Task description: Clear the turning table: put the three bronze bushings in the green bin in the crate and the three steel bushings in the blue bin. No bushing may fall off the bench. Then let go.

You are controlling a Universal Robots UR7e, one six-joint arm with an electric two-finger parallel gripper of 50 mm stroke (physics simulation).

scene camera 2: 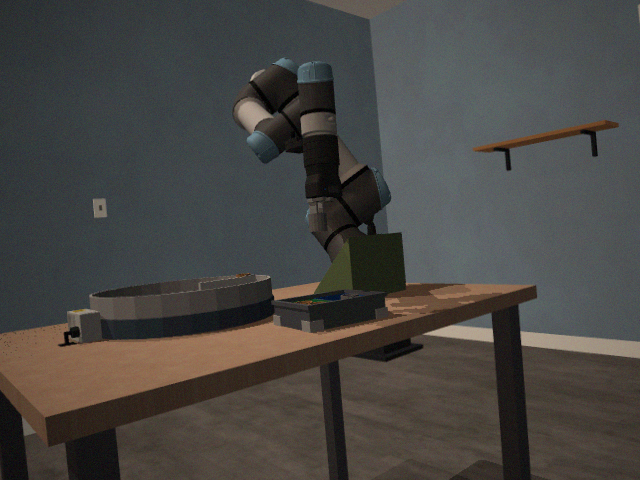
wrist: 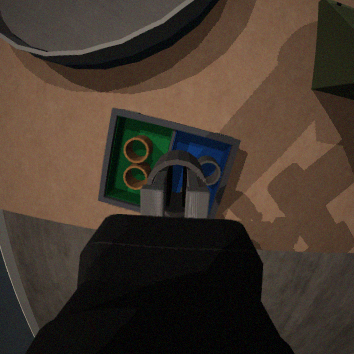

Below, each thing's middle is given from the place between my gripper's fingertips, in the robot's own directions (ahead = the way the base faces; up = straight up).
Labels:
Right now the crate (scene camera 2: 334, 312) is 2 cm ahead of my hand, 4 cm to the left of it and 16 cm below it. From my hand the other things lie so: turning table (scene camera 2: 182, 307) 16 cm ahead, 33 cm to the right, 15 cm below.

